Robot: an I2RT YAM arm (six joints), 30 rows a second.
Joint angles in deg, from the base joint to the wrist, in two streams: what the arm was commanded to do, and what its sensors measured. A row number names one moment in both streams.
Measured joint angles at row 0:
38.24, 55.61, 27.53, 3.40, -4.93, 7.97
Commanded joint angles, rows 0 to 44:
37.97, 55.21, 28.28, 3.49, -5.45, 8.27
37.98, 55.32, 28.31, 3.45, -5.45, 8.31
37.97, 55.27, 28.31, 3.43, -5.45, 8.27
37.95, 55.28, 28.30, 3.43, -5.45, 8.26
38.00, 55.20, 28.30, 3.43, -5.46, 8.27
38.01, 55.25, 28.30, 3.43, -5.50, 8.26
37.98, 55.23, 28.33, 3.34, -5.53, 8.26
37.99, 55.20, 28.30, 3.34, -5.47, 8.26
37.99, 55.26, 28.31, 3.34, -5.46, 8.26
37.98, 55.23, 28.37, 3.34, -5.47, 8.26
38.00, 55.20, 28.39, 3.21, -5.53, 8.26
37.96, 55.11, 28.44, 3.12, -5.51, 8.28
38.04, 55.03, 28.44, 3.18, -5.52, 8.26
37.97, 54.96, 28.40, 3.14, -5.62, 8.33
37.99, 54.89, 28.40, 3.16, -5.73, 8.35
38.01, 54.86, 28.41, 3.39, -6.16, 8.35
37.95, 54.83, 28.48, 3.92, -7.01, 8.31
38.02, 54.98, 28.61, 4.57, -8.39, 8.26
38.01, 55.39, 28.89, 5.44, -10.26, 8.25
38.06, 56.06, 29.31, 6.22, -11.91, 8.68
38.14, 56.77, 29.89, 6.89, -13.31, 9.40
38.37, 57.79, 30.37, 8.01, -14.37, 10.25
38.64, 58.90, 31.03, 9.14, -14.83, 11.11
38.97, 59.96, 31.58, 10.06, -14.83, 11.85
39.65, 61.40, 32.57, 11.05, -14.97, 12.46
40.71, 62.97, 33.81, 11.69, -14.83, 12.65
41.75, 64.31, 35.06, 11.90, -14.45, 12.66
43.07, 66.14, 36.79, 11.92, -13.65, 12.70
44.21, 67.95, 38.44, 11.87, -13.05, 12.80
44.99, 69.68, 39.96, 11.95, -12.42, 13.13
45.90, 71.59, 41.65, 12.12, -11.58, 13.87
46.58, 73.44, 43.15, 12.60, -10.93, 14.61
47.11, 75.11, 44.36, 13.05, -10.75, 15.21
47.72, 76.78, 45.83, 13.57, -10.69, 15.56
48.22, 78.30, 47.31, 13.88, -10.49, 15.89
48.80, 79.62, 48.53, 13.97, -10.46, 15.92
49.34, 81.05, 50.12, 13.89, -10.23, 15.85
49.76, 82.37, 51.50, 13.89, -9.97, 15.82
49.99, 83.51, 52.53, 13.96, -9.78, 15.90
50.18, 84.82, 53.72, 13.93, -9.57, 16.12
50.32, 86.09, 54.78, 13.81, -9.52, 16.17
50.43, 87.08, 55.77, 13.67, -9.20, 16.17
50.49, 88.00, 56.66, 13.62, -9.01, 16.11
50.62, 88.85, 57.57, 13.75, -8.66, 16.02
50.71, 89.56, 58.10, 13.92, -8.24, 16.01
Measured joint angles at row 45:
50.37, 88.23, 55.86, 13.08, -10.22, 15.49
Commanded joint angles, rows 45 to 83:
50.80, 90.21, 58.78, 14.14, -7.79, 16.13
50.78, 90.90, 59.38, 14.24, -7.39, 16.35
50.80, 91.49, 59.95, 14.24, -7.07, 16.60
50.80, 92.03, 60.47, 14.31, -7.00, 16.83
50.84, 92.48, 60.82, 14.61, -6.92, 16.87
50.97, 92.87, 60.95, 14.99, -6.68, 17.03
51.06, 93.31, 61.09, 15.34, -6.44, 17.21
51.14, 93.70, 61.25, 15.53, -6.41, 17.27
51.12, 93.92, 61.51, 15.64, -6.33, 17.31
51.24, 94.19, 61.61, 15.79, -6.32, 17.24
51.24, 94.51, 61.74, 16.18, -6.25, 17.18
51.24, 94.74, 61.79, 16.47, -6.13, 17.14
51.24, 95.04, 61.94, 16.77, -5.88, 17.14
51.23, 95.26, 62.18, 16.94, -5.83, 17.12
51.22, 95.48, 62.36, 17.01, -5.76, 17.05
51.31, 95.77, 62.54, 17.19, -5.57, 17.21
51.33, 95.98, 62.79, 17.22, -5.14, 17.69
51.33, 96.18, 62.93, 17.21, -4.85, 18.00
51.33, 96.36, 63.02, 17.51, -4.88, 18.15
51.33, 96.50, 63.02, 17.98, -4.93, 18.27
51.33, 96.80, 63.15, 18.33, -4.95, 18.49
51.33, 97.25, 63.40, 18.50, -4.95, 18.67
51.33, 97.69, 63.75, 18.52, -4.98, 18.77
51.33, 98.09, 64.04, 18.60, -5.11, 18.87
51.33, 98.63, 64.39, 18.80, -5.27, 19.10
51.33, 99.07, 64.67, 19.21, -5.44, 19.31
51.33, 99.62, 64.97, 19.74, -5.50, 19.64
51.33, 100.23, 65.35, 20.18, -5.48, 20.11
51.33, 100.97, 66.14, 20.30, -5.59, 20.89
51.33, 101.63, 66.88, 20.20, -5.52, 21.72
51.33, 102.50, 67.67, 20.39, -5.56, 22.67
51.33, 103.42, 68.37, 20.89, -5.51, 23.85
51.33, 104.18, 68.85, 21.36, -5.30, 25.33
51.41, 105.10, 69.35, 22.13, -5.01, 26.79
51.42, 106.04, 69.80, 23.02, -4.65, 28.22
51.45, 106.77, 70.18, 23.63, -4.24, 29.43
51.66, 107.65, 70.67, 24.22, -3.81, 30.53
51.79, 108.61, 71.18, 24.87, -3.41, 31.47
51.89, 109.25, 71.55, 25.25, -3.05, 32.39
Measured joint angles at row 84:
51.33, 107.61, 69.84, 22.04, -5.08, 27.64
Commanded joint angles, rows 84 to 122:
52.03, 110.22, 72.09, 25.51, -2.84, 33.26
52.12, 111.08, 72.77, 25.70, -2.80, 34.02
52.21, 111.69, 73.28, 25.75, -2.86, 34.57
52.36, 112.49, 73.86, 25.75, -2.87, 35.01
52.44, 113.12, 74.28, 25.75, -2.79, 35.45
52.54, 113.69, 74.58, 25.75, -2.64, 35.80
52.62, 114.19, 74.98, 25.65, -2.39, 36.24
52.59, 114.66, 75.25, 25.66, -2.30, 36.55
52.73, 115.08, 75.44, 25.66, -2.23, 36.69
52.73, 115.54, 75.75, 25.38, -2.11, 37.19
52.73, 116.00, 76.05, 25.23, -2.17, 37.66
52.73, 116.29, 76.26, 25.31, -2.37, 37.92
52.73, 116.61, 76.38, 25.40, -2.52, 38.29
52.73, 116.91, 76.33, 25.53, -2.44, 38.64
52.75, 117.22, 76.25, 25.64, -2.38, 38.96
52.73, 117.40, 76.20, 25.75, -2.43, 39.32
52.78, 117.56, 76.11, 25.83, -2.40, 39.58
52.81, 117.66, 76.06, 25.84, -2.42, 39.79
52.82, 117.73, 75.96, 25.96, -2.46, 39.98
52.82, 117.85, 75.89, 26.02, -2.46, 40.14
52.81, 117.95, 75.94, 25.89, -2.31, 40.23
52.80, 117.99, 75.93, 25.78, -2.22, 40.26
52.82, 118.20, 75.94, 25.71, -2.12, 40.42
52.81, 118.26, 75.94, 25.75, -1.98, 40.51
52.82, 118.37, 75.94, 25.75, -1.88, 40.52
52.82, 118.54, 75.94, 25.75, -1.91, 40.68
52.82, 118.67, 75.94, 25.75, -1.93, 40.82
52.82, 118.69, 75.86, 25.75, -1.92, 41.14
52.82, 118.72, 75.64, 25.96, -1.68, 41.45
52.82, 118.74, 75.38, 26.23, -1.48, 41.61
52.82, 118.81, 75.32, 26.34, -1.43, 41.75
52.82, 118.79, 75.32, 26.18, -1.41, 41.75
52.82, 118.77, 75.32, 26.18, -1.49, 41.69
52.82, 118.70, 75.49, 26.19, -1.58, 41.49
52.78, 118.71, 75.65, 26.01, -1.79, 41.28
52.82, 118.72, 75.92, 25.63, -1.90, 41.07
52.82, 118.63, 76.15, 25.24, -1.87, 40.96
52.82, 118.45, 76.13, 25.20, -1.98, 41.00
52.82, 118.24, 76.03, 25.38, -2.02, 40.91
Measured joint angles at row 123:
52.56, 118.04, 75.16, 25.08, -2.66, 40.97
